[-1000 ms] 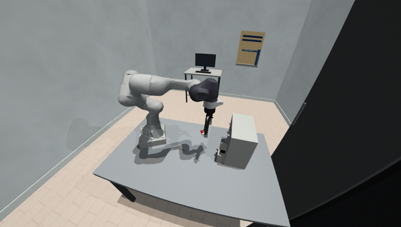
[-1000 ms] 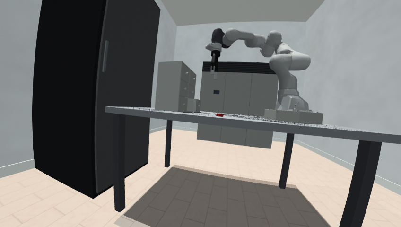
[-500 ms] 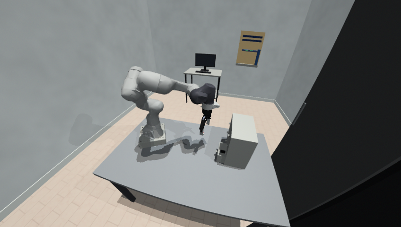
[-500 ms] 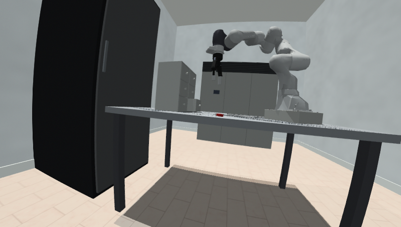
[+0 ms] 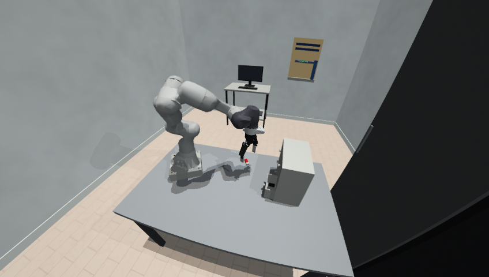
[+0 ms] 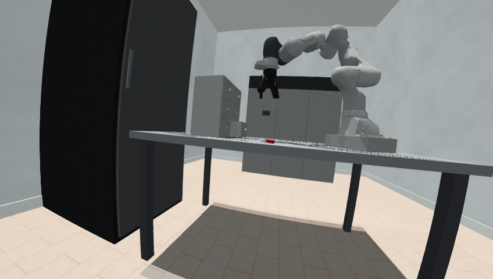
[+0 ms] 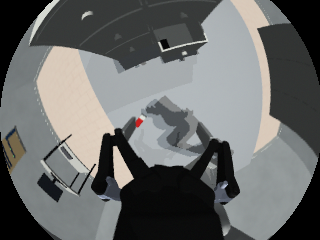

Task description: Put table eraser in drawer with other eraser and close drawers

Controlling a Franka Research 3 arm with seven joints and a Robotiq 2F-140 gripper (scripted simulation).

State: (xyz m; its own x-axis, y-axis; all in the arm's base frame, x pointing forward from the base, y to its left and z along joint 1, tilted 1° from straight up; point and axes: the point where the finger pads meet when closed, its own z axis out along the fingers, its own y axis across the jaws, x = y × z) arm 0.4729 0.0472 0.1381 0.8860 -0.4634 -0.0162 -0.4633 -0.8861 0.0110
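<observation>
Now: the red eraser 190 mm below my hand, 120 mm to the left of it and 20 mm behind it.
</observation>
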